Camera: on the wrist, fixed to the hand. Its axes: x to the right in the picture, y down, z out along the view.
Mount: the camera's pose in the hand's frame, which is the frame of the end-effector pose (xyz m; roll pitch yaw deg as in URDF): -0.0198 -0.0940 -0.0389 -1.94 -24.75 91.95
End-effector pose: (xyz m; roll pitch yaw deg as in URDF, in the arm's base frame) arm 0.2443 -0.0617 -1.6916 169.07 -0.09 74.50
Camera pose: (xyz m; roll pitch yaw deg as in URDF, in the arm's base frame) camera 0.1430 -0.0542 -1.6713 178.53 13.83 -17.30
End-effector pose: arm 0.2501 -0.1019 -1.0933 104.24 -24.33 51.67
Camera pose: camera 0.2120 -0.0520 -1.1758 -144.03 -44.03 -67.29
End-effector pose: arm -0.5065 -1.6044 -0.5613 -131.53 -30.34 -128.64
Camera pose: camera -0.4396 -1.5738 -0.4883 -118.57 57.31 -160.90
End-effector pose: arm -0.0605 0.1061 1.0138 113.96 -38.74 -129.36
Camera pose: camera -0.0215 0.0374 0.9467 -133.55 -29.67 110.47
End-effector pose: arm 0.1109 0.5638 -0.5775 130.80 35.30 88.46
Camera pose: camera 0.0189 0.5237 -0.6034 141.52 -20.81 11.68
